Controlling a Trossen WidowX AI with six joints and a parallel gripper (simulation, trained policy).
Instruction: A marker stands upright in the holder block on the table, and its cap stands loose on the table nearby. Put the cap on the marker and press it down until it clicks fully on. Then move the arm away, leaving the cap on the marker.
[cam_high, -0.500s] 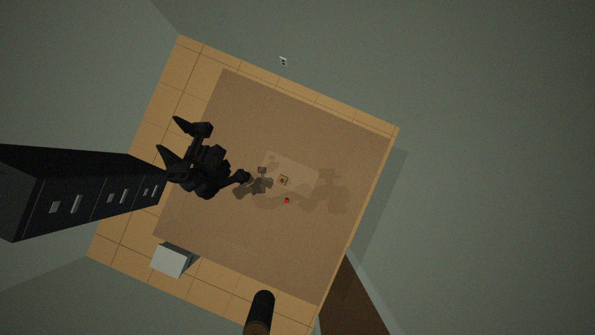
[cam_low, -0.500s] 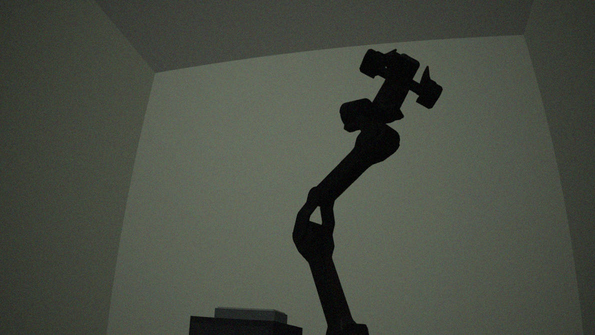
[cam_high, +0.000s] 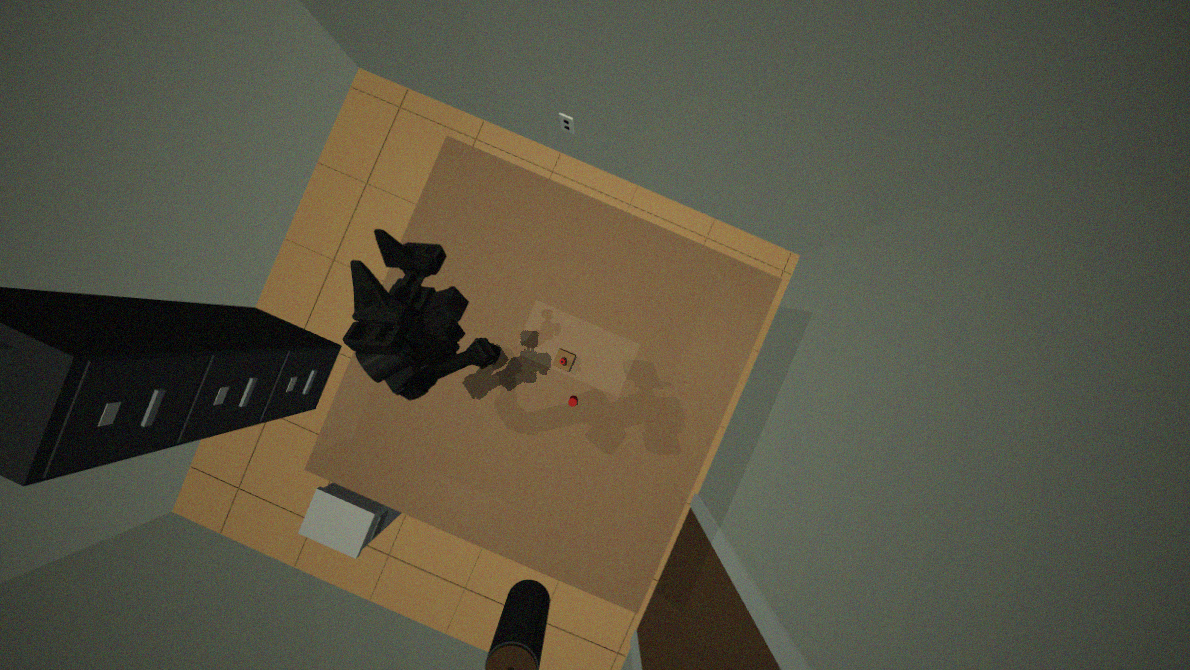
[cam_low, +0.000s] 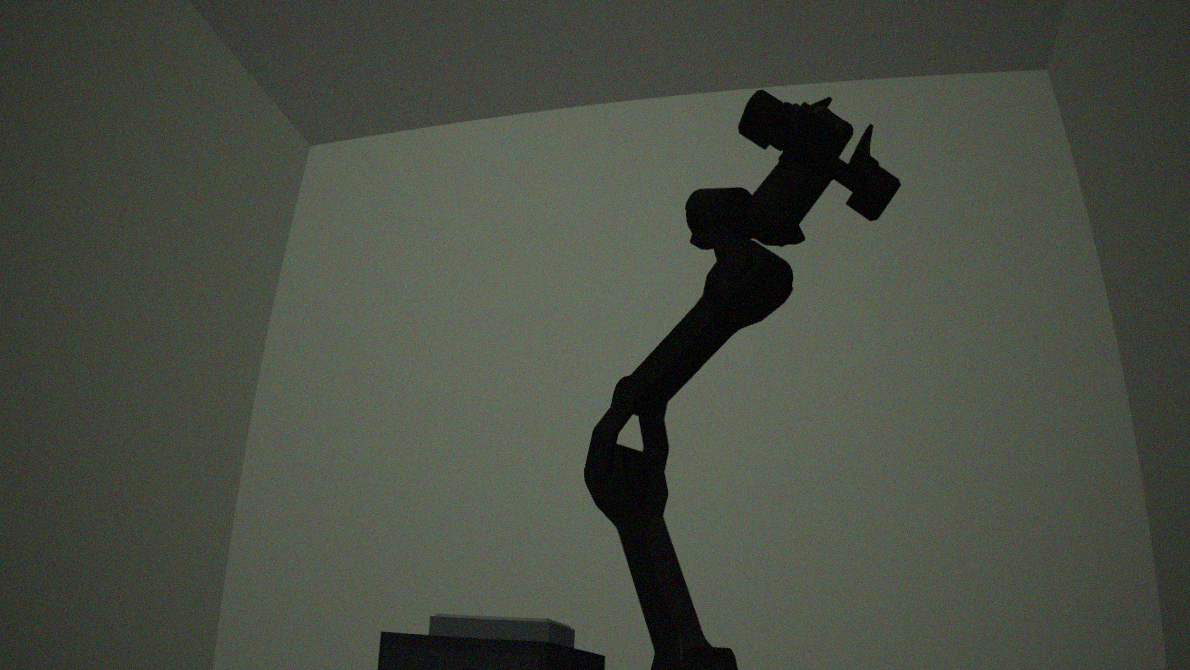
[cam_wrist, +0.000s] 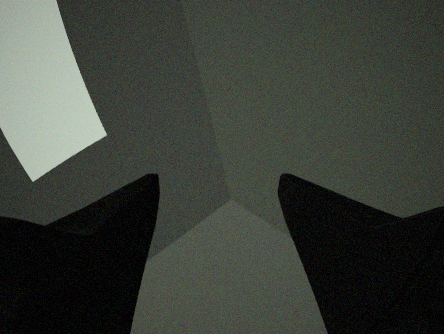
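Right now the red cap is 31 cm ahead of my gripper tip, 23 cm to the right of it and 71 cm below it. Also, from my gripper tip: tan holder block: 23 cm ahead, 11 cm to the right, 72 cm below.
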